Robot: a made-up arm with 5 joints.
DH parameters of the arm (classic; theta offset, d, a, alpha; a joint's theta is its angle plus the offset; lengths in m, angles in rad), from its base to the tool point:
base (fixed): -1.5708 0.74 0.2 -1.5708
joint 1: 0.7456 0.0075 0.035 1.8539
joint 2: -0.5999 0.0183 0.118 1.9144
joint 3: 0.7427 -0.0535 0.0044 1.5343
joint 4: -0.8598 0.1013 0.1 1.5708
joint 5: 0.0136 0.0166 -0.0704 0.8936
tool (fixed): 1.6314 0.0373 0 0
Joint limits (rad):
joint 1: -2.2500..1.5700
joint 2: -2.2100..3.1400
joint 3: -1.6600..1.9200
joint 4: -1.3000..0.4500
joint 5: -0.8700..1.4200
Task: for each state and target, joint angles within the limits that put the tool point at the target. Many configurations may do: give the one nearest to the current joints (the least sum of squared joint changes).
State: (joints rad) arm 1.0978 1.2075 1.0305 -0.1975 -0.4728
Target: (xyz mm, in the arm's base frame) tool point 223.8 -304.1 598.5
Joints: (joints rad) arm 0.9382 1.4623 0.9970 -0.1793 -0.7029
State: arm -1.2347 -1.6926 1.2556 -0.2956 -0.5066
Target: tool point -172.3 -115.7 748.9
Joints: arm -1.0926 -1.9935 1.5470 -0.1560 0.0387
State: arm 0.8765 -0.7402 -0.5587 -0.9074 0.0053
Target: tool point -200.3 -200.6 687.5
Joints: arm 0.6332 -1.6053 -0.1700 -0.0280 0.8312
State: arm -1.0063 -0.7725 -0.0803 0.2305 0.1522
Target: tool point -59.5 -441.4 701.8
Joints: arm -0.7271 -0.2875 0.0196 0.2947 -0.3382
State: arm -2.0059 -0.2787 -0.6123 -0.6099 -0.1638
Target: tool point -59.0 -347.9 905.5
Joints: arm -1.9327 -0.4872 -0.1520 -0.4400 -0.4964
